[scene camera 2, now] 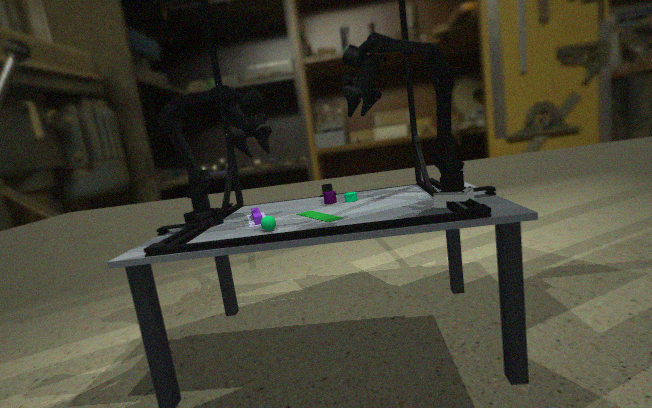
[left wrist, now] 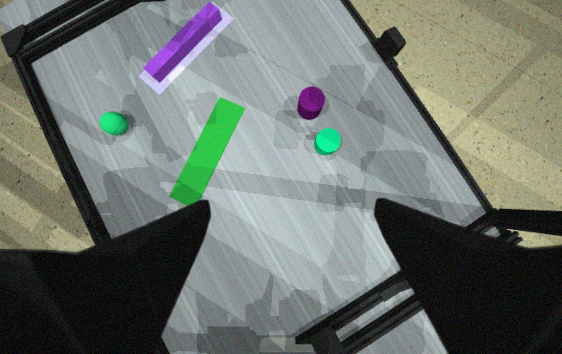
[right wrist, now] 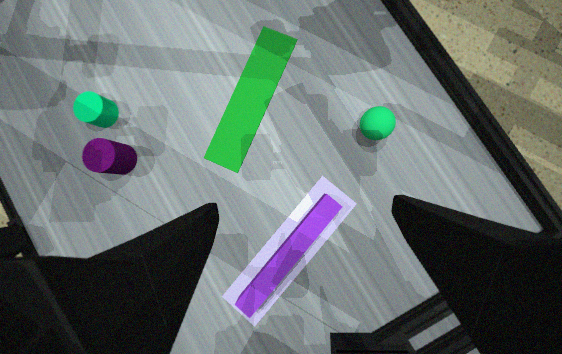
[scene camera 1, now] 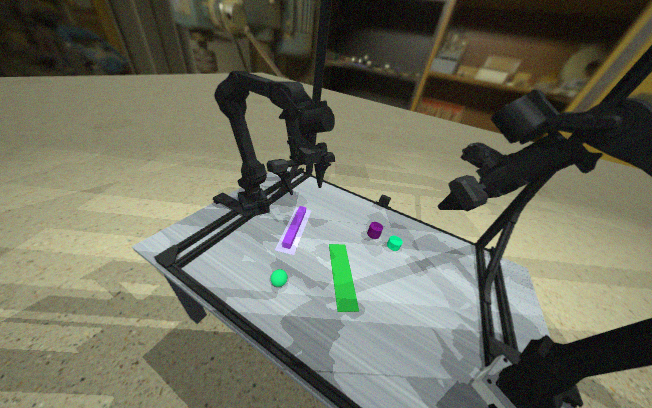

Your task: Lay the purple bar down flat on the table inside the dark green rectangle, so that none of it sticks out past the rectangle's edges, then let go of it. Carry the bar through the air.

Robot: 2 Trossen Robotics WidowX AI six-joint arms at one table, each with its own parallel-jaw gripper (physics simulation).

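Places are measured from the left arm's base along level axes (x down, y right, z back), in millimetres.
Where they show: left gripper, fingertip midpoint: (scene camera 2: 355,116) (left wrist: 292,206) (scene camera 1: 450,203); right gripper, fingertip midpoint: (scene camera 2: 260,155) (right wrist: 304,207) (scene camera 1: 306,191); left arm's base at its link origin: (scene camera 2: 453,190) (scene camera 1: 516,391); right arm's base at its link origin: (scene camera 2: 202,211) (scene camera 1: 253,196).
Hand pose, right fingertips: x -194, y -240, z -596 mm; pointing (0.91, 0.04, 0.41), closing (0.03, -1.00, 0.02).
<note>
Things, the pixels of their top centre, and the offset from my right fingertips. "spot": a spot on its surface instead.
- purple bar at its top centre: (right wrist: 288,255) (left wrist: 181,37) (scene camera 2: 256,211) (scene camera 1: 295,222) dx +212, dy +15, dz -88 mm
- pale lavender rectangle at a spot on its surface: (right wrist: 322,184) (left wrist: 160,89) spot: dx +240, dy -41, dz +16 mm
- dark green rectangle at a spot on its surface: (right wrist: 250,100) (left wrist: 207,149) (scene camera 1: 341,272) (scene camera 2: 317,215) spot: dx +240, dy +74, dz +159 mm
- green ball at its top centre: (right wrist: 383,118) (left wrist: 104,119) (scene camera 1: 279,273) (scene camera 2: 267,215) dx +192, dy -122, dz +105 mm
- dark purple cylinder at its top centre: (right wrist: 98,155) (left wrist: 312,98) (scene camera 1: 376,226) (scene camera 2: 329,192) dx +194, dy +297, dz +67 mm
- teal cylinder at its top centre: (left wrist: 328,140) (right wrist: 87,106) (scene camera 1: 396,240) (scene camera 2: 350,193) dx +208, dy +330, dz +148 mm
The purple bar (scene camera 1: 295,227) (scene camera 2: 256,216) (left wrist: 185,40) (right wrist: 290,255) lies flat on a pale lavender rectangle (scene camera 1: 298,238) (left wrist: 160,89) (right wrist: 322,184). The dark green rectangle (scene camera 1: 343,280) (scene camera 2: 320,216) (left wrist: 207,152) (right wrist: 250,100) is apart from it, with nothing on it. My right gripper (scene camera 1: 306,189) (scene camera 2: 259,152) (right wrist: 304,207) is open and empty, above the table near the bar; the bar shows between its fingers in the right wrist view. My left gripper (scene camera 1: 452,177) (scene camera 2: 356,114) (left wrist: 292,206) is open and empty, high above the table, away from the bar.
A green ball (scene camera 1: 279,278) (scene camera 2: 268,223) (left wrist: 114,123) (right wrist: 377,123) lies near the bar. A dark purple cylinder (scene camera 1: 375,230) (scene camera 2: 330,197) (left wrist: 311,102) (right wrist: 109,156) and a teal cylinder (scene camera 1: 394,243) (scene camera 2: 350,197) (left wrist: 327,141) (right wrist: 95,109) stand together beyond the green rectangle. Black rails edge the table.
</note>
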